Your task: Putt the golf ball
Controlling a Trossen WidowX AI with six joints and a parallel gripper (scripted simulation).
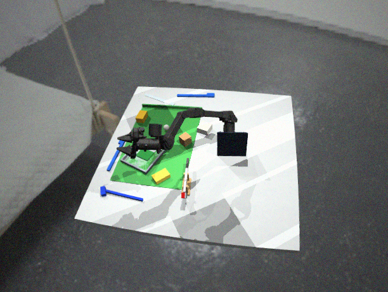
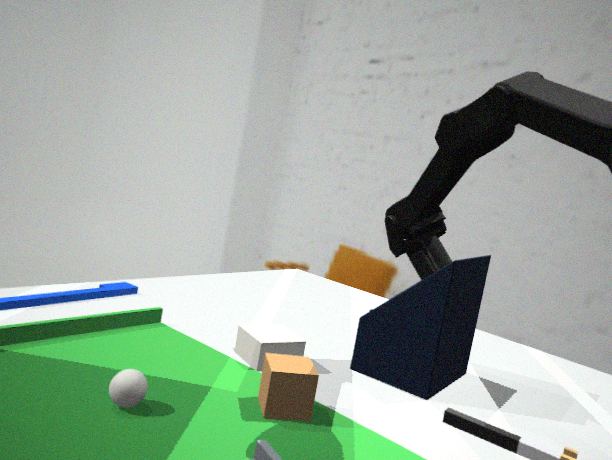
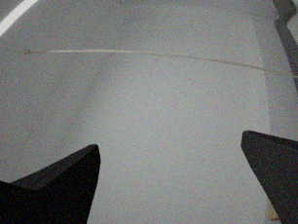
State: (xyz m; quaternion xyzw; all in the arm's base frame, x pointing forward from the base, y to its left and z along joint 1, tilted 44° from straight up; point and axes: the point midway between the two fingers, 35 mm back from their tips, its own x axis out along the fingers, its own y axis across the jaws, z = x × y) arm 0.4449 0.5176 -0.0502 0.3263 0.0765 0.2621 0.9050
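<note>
The tan cube is 210 mm behind my gripper tip, 460 mm to the right of it and 430 mm below it. Also, from my gripper tip: red putter 290 mm behind, 120 mm to the right, 400 mm below; white golf ball 40 mm behind, 570 mm to the right, 430 mm below; wooden rack 280 mm behind, 110 mm to the right, 420 mm below.
</note>
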